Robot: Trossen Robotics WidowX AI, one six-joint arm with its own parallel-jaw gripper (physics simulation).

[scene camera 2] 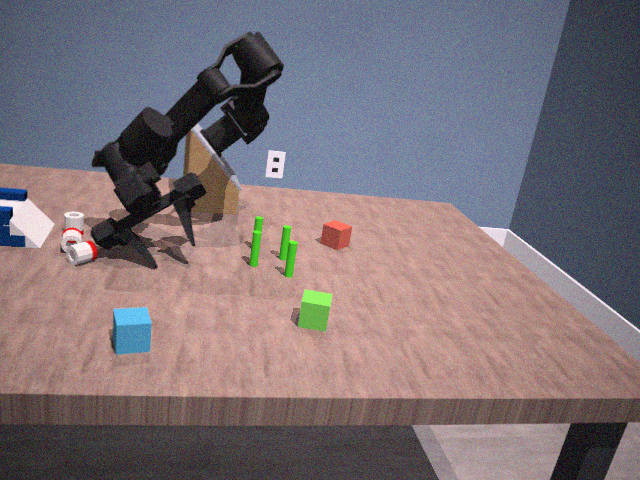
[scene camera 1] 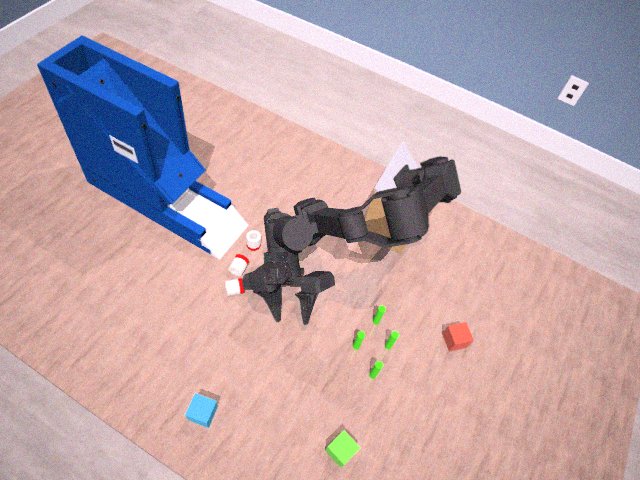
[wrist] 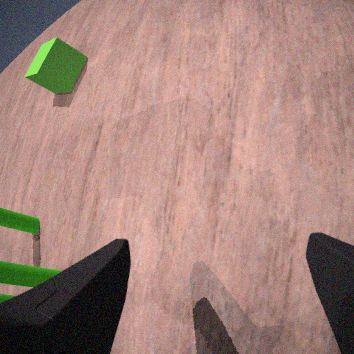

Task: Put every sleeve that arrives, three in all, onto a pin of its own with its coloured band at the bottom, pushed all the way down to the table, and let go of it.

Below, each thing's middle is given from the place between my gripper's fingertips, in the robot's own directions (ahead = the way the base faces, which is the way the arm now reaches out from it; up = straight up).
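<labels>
Blue cube (scene camera 2: 131, 326): my hand 230 mm short of it, 30 mm to the left of it. From my hand: blue dispenser (scene camera 1: 125, 122), 140 mm above, 70 mm behind, 410 mm to the right; green cube (scene camera 2: 315, 306), 140 mm ahead, 210 mm to the left; red cube (scene camera 2: 336, 235), 180 mm behind, 280 mm to the left. Farthest from my hand of the things named here, going by their middles: the blue dispenser.
</labels>
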